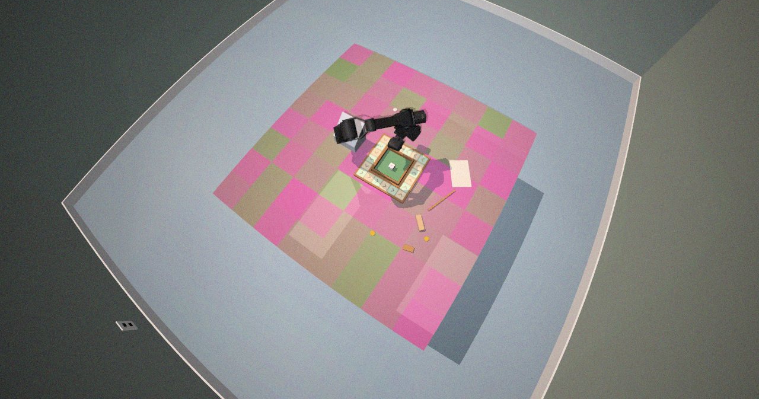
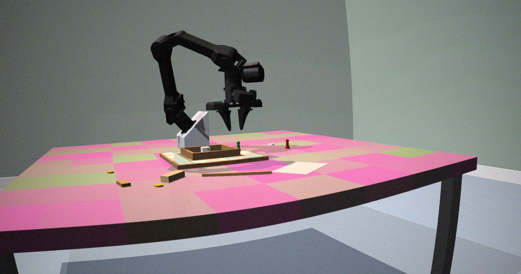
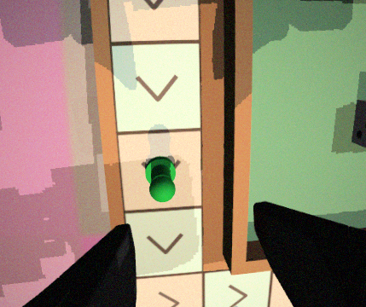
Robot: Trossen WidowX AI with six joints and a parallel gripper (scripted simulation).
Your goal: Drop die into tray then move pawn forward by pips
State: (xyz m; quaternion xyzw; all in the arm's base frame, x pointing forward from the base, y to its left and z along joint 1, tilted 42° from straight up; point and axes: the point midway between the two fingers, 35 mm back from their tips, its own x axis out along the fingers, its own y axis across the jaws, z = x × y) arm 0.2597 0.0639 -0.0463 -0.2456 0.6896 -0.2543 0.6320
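My gripper tip is now 10 mm to the right of the green pawn and 60 mm above it. Round my gripper tip: green dice tray (10 mm ahead, 110 mm to the right, 80 mm below); then red pawn (10 mm behind, 210 mm to the left, 70 mm below); then white die (10 mm ahead, 120 mm to the right, 60 mm below).
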